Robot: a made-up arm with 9 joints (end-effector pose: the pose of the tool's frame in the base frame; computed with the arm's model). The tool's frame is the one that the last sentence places. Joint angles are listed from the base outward.
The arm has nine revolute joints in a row. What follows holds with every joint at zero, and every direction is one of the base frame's. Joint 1 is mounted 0.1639 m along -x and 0.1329 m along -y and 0.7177 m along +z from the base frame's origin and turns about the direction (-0.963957, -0.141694, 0.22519). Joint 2 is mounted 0.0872 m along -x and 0.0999 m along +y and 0.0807 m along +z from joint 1 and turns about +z. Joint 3 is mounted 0.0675 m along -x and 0.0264 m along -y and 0.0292 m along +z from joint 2 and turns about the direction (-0.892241, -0.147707, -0.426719). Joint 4 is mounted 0.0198 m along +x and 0.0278 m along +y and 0.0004 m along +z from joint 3 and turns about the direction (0.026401, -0.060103, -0.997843). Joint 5 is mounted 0.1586 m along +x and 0.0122 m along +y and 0.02 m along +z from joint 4 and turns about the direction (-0.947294, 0.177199, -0.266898). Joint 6 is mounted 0.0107 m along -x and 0.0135 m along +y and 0.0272 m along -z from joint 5 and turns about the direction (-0.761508, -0.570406, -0.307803). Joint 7 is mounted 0.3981 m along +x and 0.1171 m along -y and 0.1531 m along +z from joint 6 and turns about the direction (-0.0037, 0.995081, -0.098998). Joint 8 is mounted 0.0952 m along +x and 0.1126 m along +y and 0.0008 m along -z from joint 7 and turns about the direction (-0.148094, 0.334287, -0.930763). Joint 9 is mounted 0.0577 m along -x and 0.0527 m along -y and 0.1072 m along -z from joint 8 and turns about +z. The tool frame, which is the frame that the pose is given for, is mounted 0.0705 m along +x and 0.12 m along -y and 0.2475 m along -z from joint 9; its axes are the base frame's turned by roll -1.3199, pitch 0.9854 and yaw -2.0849 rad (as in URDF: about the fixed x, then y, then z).
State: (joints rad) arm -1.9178 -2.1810 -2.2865 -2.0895 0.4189 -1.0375 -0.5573 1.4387 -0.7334
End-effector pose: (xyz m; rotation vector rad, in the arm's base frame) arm 0.1138 -0.4742 1.1267 -2.2437 -1.2412 0.4744
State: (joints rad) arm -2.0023 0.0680 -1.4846 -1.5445 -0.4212 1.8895 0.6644 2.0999 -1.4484
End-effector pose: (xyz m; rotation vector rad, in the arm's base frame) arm -0.6488 -0.6621 0.6448 0.7233 -1.6554 -0.4418
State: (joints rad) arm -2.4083 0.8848 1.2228 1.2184 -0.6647 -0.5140 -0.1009 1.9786 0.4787
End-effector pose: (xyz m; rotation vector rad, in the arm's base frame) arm -0.1228 -0.4933 0.4793 -1.3534 -1.1505 -0.6714
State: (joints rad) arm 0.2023 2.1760 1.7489 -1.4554 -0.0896 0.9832 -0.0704 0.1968 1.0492
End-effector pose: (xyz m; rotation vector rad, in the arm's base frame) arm -0.5778 0.4091 0.3620 -1.5320 -1.8861 0.4141
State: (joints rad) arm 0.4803 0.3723 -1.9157 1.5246 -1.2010 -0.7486 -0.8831 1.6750 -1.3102
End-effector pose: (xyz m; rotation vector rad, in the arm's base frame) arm 0.2051 0.0907 0.6360 0.2874 -0.5831 0.2975
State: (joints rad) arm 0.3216 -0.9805 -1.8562 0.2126 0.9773 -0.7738 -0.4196 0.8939 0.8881
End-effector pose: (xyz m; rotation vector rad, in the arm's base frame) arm 0.2545 0.2127 0.5675 0.6309 2.0698 -0.0749
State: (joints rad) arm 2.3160 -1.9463 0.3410 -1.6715 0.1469 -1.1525 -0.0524 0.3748 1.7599
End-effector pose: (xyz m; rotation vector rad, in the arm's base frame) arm 0.3067 -0.5075 0.5820 -1.6305 1.5267 -0.9891
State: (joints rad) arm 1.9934 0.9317 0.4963 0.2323 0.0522 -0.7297 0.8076 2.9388 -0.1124
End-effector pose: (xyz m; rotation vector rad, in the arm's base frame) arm -0.1978 -0.2145 0.0895 -1.2415 2.5299 1.3001
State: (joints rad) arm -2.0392 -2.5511 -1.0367 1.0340 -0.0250 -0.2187 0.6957 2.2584 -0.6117
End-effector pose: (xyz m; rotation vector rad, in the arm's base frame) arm -0.6450 -0.2196 0.7615 1.2151 0.5296 -1.8362
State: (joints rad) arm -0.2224 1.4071 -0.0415 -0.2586 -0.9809 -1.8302 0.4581 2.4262 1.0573
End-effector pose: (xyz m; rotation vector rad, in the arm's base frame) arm -0.3334 0.0517 1.0950 -3.0366 -0.0907 0.3904
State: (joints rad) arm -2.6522 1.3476 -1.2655 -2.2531 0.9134 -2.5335 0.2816 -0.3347 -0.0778
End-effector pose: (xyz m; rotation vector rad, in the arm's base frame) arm -0.3321 0.2779 0.8731 -0.6673 -0.4326 -0.2843
